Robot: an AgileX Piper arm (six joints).
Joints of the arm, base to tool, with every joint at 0 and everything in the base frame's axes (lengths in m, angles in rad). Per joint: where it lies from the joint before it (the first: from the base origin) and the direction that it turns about. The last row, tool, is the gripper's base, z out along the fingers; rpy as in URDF.
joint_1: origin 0 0 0.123 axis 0 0 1
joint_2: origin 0 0 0 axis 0 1 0
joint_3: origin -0.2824 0 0.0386 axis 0 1 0
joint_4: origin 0.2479 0 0.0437 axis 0.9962 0 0.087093
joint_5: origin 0 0 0 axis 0 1 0
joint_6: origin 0.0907 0 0.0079 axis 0.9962 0 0.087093
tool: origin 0 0 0 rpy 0 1.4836 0
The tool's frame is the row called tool.
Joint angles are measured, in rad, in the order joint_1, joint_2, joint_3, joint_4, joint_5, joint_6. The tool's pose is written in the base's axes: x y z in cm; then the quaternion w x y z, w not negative. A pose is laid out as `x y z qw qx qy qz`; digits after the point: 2 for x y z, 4 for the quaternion.
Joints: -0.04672, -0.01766, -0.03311, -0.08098, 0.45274, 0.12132
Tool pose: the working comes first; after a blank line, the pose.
Where each joint sits with the arm in this pose, in the base's axes (m; each line is computed from the numbers above, not from the rounded line before):
joint_1: 0.0000 0.0000 0.1230
joint_2: 0.0000 0.0000 0.1230
joint_3: -0.2827 0.0132 0.1566
joint_4: -0.0376 0.0018 0.2128
joint_5: -0.0376 0.0018 0.2128
joint_6: 0.0487 -0.0055 0.1847
the tool: 0.0487 -0.0055 0.1847

4.87 -0.55 18.47 0.5880 0.0489 0.8073 -0.0138
